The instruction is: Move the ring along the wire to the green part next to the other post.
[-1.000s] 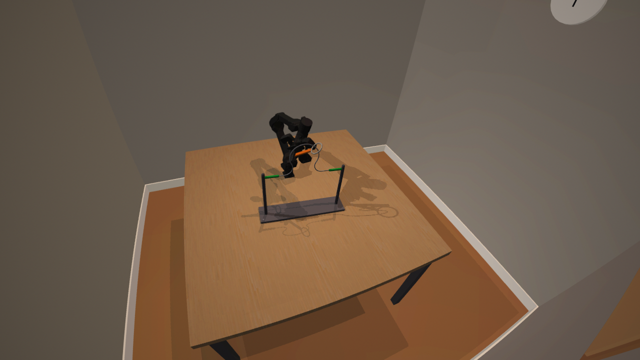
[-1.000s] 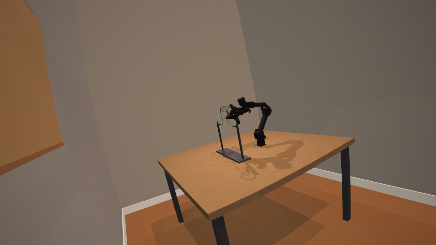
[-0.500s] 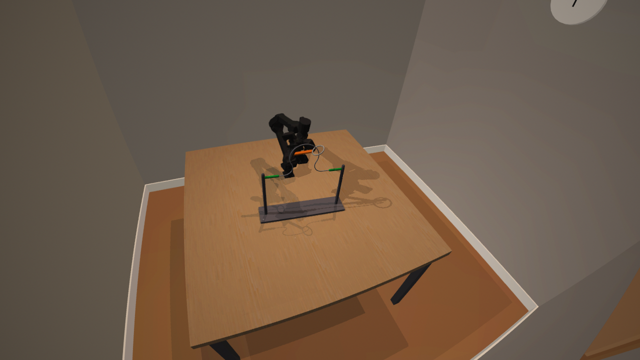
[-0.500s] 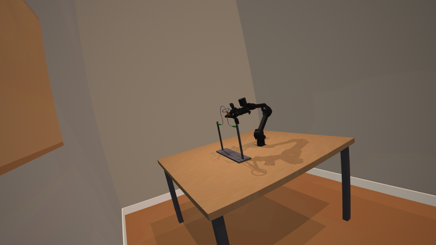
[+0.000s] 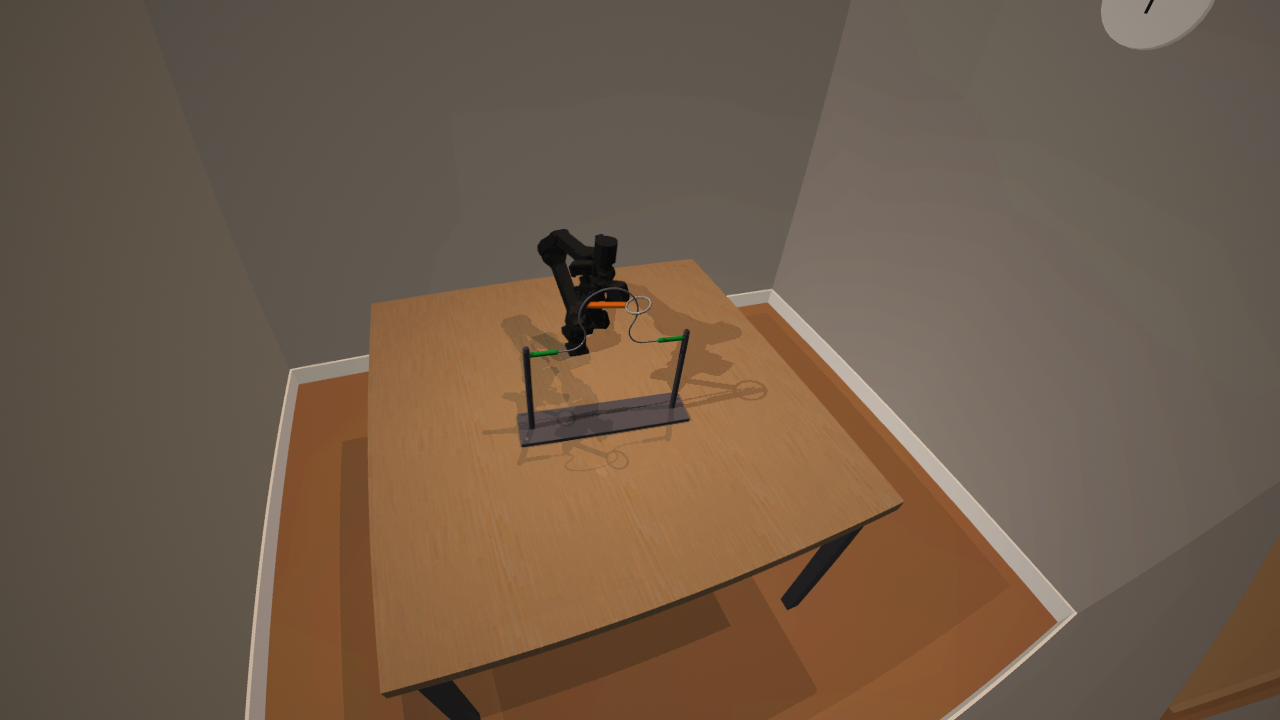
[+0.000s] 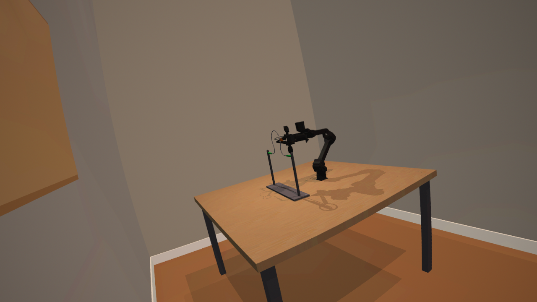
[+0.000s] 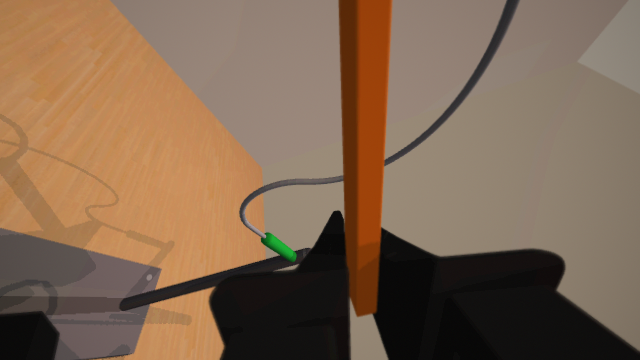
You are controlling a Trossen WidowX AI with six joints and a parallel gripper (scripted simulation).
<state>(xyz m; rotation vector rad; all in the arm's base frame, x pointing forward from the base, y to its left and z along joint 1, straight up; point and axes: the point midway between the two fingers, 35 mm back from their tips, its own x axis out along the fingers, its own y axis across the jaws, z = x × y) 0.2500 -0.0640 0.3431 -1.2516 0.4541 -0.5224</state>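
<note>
Right now the ring with orange handle is 9 cm to the left of my gripper tip, 3 cm above it and 2 cm ahead of it.
</note>
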